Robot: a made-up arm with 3 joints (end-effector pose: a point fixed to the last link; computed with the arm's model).
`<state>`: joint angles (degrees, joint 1 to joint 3).
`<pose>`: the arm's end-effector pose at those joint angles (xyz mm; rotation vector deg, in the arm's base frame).
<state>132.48 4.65 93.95</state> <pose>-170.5 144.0 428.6 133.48 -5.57 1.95</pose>
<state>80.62 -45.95 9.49</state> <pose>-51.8 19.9 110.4 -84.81 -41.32 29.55</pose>
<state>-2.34 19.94 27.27</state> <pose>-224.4 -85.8 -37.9 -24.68 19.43 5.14</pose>
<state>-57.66 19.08 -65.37</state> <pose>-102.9 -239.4 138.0 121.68 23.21 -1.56</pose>
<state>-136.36 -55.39 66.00</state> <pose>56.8 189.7 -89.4 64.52 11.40 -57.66</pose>
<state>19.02 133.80 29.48</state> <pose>-364.3 -16.2 319.6 -23.83 135.44 12.40</pose>
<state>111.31 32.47 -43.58</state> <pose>-117.6 146.1 29.7 -65.82 7.48 -33.57</pose>
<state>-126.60 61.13 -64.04</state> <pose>-39.0 -81.5 -73.4 -146.94 -74.49 -45.25</pose>
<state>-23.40 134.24 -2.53</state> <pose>-283.1 -77.1 204.4 12.77 132.64 24.43</pose>
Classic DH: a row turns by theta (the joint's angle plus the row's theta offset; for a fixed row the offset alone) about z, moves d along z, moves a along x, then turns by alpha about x. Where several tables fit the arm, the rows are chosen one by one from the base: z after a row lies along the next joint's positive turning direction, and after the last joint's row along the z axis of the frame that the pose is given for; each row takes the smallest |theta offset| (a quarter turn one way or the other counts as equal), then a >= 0, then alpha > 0; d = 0 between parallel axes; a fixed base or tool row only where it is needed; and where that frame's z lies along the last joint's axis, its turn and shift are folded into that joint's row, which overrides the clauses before.
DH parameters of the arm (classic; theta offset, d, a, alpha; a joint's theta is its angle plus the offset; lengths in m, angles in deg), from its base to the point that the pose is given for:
base (fixed): -90 0.0673 0 90
joint 1: 90 0.1845 0.1078 -90
joint 2: 0 -0.2521 -0.019 90
joint 3: 90 -0.0339 0.2318 90
tool (fixed): -90 -0.0959 0 0

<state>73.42 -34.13 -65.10</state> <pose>-241.1 222.0 203.8 -8.07 -12.10 31.95</pose>
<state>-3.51 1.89 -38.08</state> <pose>-149.0 -20.0 221.5 41.59 1.84 -0.57</pose>
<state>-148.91 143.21 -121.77</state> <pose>-74.8 299.9 -2.0 -35.07 -145.83 -35.20</pose>
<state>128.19 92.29 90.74</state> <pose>-435.2 282.9 291.3 102.92 -107.60 36.47</pose>
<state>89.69 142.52 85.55</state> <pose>-368.1 289.8 398.6 -57.29 168.91 -6.11</pose>
